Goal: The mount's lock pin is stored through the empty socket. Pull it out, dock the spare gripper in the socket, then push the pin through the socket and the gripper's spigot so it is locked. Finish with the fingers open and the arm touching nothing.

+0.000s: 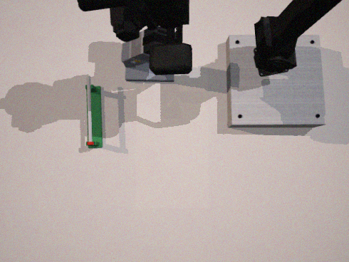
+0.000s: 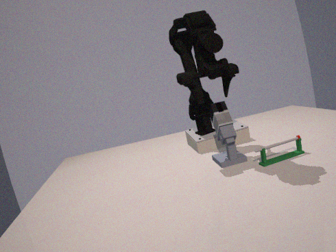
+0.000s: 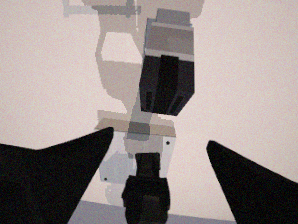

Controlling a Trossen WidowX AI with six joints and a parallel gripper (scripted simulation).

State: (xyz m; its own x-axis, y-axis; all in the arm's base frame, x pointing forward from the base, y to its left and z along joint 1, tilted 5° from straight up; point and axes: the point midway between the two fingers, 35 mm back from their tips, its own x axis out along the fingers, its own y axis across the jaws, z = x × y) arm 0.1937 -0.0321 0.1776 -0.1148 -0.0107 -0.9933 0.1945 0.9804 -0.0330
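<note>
The green cradle lies 210 mm ahead of my gripper tip, 90 mm to the left of it and 160 mm below it. Also, from my gripper tip: grey mount (80 mm ahead, 10 mm to the right, 130 mm below); then spare gripper (60 mm ahead, 10 mm to the right, 70 mm below).
</note>
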